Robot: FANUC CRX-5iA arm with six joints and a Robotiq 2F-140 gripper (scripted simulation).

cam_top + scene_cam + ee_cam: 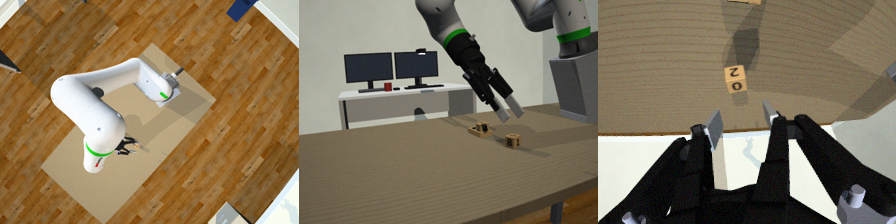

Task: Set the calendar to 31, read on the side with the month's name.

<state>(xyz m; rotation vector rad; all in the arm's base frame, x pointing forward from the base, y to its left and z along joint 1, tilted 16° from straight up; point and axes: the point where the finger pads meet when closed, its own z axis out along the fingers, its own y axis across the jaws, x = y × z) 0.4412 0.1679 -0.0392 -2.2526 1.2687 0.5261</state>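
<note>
Right now the wooden number cube is 90 mm below my hand, 20 mm to the left of it and 10 mm behind it. From my hand the other things lie so: small wooden tray 140 mm to the right, 90 mm below, 20 mm ahead.
</note>
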